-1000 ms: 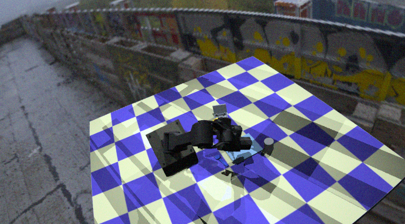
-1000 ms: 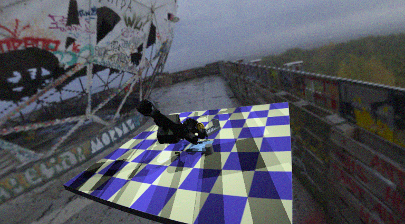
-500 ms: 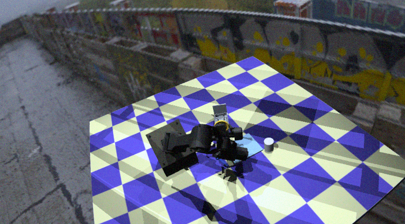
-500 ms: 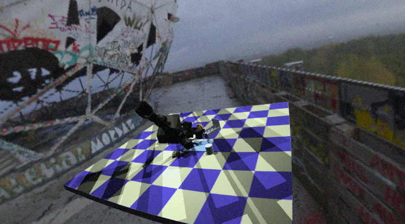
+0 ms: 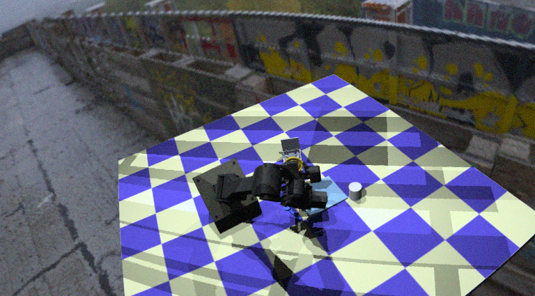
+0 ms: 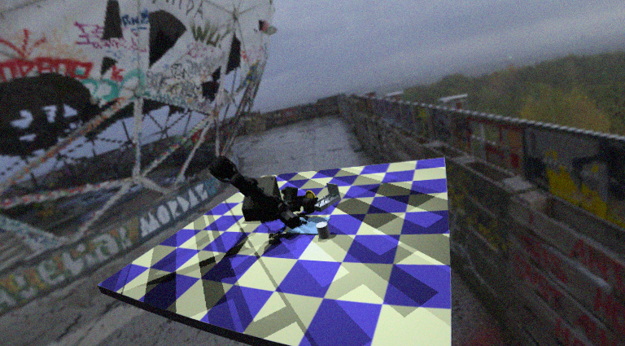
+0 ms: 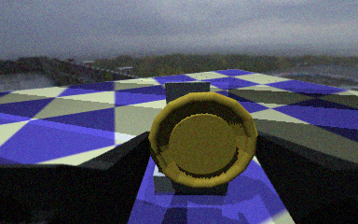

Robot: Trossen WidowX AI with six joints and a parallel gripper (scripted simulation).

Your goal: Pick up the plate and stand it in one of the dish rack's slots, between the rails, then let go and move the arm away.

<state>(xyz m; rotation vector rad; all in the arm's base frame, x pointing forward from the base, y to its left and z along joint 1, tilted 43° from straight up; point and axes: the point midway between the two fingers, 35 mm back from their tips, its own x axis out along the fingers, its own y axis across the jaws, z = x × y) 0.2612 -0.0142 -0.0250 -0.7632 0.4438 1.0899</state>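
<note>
Now: the grey dish rack 70 mm to the left of my gripper tip, 50 mm below it and 20 mm ahead of it. Round my gripper tip: light blue mat: 140 mm to the right, 70 mm below, 30 mm ahead; then yellow plate: 10 mm to the right.
</note>
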